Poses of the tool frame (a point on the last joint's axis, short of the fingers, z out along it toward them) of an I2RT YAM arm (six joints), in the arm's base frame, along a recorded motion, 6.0 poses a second.
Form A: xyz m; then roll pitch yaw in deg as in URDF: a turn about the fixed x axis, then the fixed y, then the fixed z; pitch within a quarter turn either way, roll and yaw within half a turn.
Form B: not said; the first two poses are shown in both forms.
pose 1, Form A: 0.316, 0.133, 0.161, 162.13, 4.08, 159.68
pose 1, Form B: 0.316, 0.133, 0.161, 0.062, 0.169, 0.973, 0.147
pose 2, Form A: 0.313, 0.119, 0.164, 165.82, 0.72, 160.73
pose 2, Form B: 0.313, 0.119, 0.164, 0.027, 0.165, 0.978, 0.121
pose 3, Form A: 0.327, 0.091, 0.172, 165.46, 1.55, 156.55
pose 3, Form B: 0.327, 0.091, 0.172, 0.039, 0.200, 0.972, 0.121
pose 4, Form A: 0.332, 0.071, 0.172, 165.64, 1.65, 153.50
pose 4, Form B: 0.332, 0.071, 0.172, 0.043, 0.226, 0.966, 0.118
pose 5, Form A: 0.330, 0.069, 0.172, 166.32, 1.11, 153.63
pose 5, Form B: 0.330, 0.069, 0.172, 0.037, 0.225, 0.967, 0.114
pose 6, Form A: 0.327, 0.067, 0.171, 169.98, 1.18, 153.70
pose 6, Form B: 0.327, 0.067, 0.171, 0.030, 0.226, 0.970, 0.083
